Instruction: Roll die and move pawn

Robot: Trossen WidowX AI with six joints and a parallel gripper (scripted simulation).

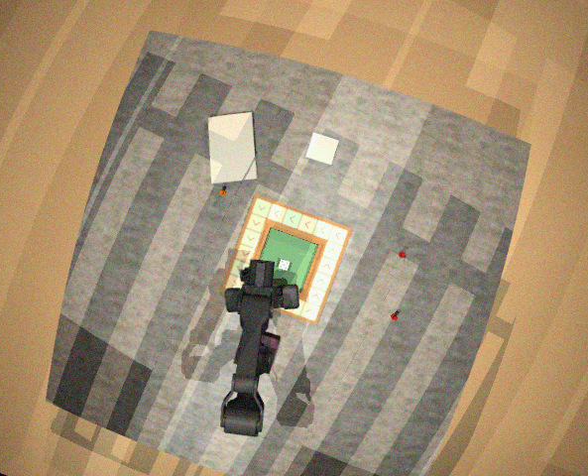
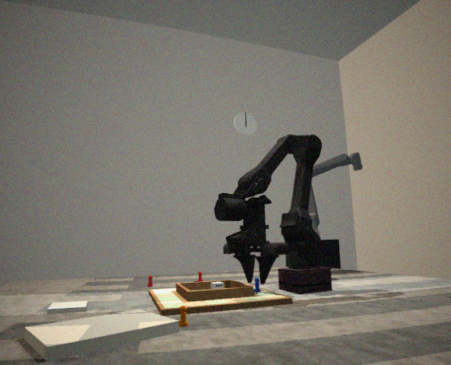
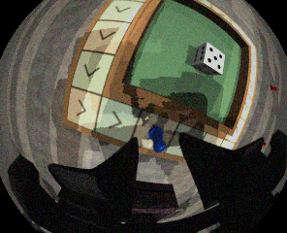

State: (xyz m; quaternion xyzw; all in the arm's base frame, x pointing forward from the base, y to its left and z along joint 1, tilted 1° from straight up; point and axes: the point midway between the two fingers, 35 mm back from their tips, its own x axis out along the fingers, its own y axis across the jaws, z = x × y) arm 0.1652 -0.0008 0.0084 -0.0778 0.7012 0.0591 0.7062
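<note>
My gripper tip is now 1 cm above the blue pawn. Round my gripper tip: orange pawn: 27 cm ahead, 16 cm to the left, 2 cm below; then white die: 9 cm ahead, 4 cm to the right, 1 cm below; then green dice tray: 10 cm ahead, 5 cm to the right, 3 cm below.
</note>
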